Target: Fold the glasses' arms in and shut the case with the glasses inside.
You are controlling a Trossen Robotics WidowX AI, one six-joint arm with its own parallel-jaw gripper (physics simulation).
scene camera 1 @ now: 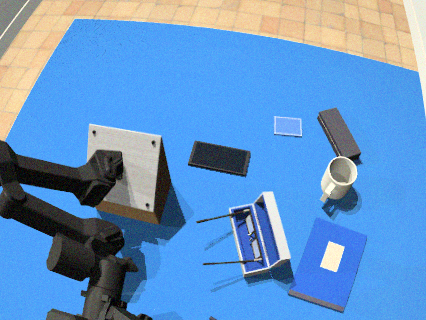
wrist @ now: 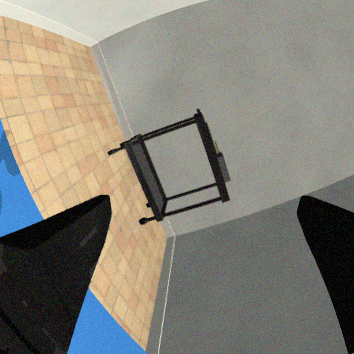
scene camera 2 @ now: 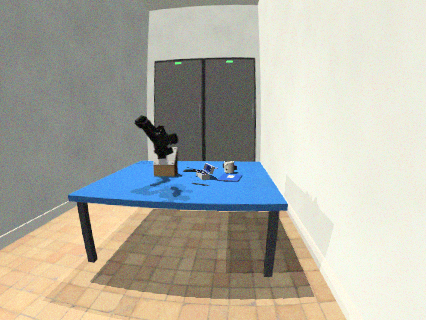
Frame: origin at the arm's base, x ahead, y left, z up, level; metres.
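Seen in the pictures: gripper, fingertip midpoint: (wrist: pixel 209 205) (scene camera 2: pixel 160 142); arm's base, origin of the base link: (scene camera 1: pixel 109 164) (scene camera 2: pixel 161 155).
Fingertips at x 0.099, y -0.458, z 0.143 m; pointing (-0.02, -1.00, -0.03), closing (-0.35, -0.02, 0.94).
Note:
Pixels of each thing's top centre, then the offset from my fingertips to it. "spot": a spot on its surface instead.
- dark phone, middle of its top: (scene camera 1: pixel 219 157) dx +0.131, dy +0.594, dz -0.291 m
- small blue card, middle of its top: (scene camera 1: pixel 288 125) dx +0.306, dy +0.719, dz -0.294 m
- dark box, middle of its top: (scene camera 1: pixel 340 131) dx +0.453, dy +0.703, dz -0.264 m
- white mug, surface spot: (scene camera 1: pixel 338 177) spot: dx +0.451, dy +0.574, dz -0.291 m
- blue book, middle of its top: (scene camera 1: pixel 330 263) (scene camera 2: pixel 230 177) dx +0.436, dy +0.335, dz -0.291 m
The glasses case (scene camera 1: pixel 280 227) (scene camera 2: pixel 203 175) stands open on the table, its white lid raised on the right side in scene camera 1, its lining blue. The glasses (scene camera 1: pixel 252 237) lie in the case's tray with both dark arms unfolded, sticking out over the left edge, roughly parallel. My gripper (wrist: pixel 209 205) is open with nothing between its fingers in the wrist view, and it points at the wall and floor. The arm is raised at the left of the table, well away from the case. In scene camera 1 the fingertips are hard to make out.
The arm's wooden base block with a grey top plate (scene camera 1: pixel 135 172) (scene camera 2: pixel 165 170) stands at the left. A dark phone (scene camera 1: pixel 219 158) lies behind the case. A small blue card (scene camera 1: pixel 288 126), a dark box (scene camera 1: pixel 339 133), a white mug (scene camera 1: pixel 338 177) (scene camera 2: pixel 229 167) and a blue book (scene camera 1: pixel 320 285) lie or stand towards the right.

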